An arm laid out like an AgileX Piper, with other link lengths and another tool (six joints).
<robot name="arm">
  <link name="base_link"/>
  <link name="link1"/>
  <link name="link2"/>
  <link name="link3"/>
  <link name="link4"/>
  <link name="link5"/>
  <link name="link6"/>
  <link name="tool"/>
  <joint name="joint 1" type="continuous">
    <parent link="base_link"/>
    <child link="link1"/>
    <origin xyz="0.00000 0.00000 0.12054" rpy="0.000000 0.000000 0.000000"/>
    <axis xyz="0 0 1"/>
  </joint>
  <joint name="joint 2" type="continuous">
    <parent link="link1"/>
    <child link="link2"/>
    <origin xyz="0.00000 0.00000 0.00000" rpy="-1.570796 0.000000 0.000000"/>
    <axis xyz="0 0 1"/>
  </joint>
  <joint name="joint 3" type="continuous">
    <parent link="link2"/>
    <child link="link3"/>
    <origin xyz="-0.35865 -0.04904 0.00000" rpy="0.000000 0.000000 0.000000"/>
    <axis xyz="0 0 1"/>
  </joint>
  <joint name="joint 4" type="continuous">
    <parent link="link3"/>
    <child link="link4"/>
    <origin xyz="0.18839 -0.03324 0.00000" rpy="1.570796 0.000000 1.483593"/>
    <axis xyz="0 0 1"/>
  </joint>
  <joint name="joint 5" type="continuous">
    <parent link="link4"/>
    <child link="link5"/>
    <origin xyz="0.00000 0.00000 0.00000" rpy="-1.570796 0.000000 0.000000"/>
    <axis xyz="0 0 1"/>
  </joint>
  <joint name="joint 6" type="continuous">
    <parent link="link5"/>
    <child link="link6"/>
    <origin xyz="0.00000 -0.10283 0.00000" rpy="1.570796 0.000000 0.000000"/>
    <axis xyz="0 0 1"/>
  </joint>
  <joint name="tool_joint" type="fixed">
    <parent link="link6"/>
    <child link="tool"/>
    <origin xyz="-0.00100 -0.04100 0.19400" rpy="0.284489 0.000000 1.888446"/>
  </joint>
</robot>
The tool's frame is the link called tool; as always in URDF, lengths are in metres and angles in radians. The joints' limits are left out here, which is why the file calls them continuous.
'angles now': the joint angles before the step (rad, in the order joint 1, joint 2, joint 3, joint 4, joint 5, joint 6). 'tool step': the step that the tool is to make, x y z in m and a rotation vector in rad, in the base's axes. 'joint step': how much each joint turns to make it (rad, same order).
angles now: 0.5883, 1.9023, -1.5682, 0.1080, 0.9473, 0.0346
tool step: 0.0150, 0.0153, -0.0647, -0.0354, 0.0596, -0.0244
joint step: 0.0147, 0.1549, 0.0002, -0.0045, -0.0892, 0.0337
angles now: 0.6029, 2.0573, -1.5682, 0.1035, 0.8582, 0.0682
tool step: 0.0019, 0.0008, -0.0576, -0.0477, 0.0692, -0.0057
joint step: 0.0001, 0.1261, -0.0002, 0.0018, -0.0422, 0.0011
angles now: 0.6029, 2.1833, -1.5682, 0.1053, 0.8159, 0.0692
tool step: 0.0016, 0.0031, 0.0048, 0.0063, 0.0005, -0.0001
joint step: 0.0001, 0.0001, -0.0271, 0.0048, 0.0240, 0.0001
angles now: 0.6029, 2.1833, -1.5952, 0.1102, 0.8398, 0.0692
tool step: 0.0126, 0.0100, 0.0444, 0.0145, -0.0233, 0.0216
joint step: 0.0000, -0.0168, -0.1942, -0.0095, 0.1846, -0.0001
